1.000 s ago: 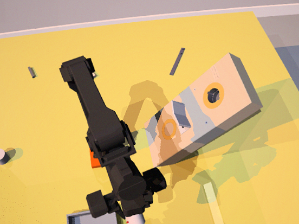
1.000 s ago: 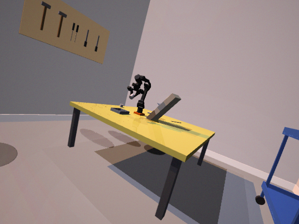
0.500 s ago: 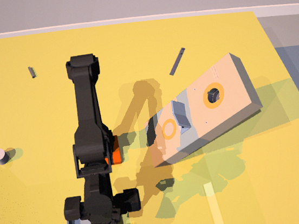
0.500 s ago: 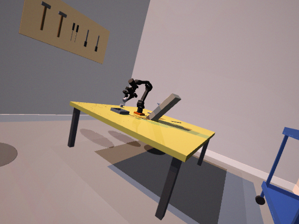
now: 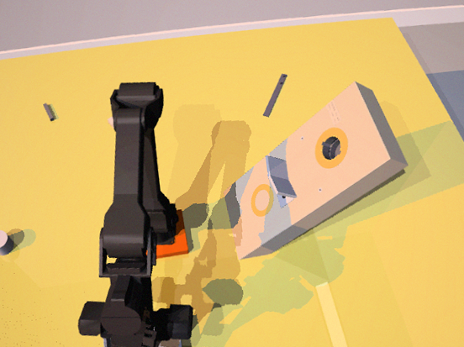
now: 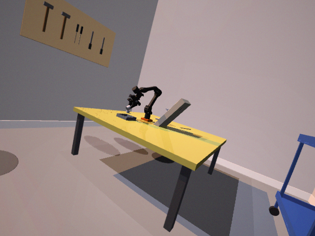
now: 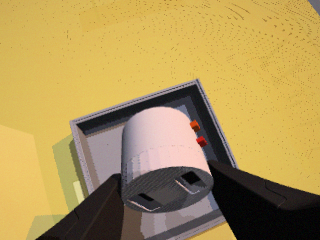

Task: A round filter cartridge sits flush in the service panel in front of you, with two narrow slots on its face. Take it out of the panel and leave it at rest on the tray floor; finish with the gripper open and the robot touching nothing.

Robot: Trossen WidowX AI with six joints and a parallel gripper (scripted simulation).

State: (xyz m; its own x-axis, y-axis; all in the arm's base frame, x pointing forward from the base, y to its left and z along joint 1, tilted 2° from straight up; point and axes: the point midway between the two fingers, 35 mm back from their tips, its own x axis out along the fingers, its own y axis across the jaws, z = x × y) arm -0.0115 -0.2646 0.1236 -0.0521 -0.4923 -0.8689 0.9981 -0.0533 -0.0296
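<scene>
My gripper tip is now right at the round filter cartridge. Round my gripper tip: grey flap (32 cm to the left, 28 cm ahead, 5 cm above); then service panel (33 cm to the left, 33 cm ahead, 7 cm above); then grey tray (11 cm below, 1 cm to the right).
</scene>
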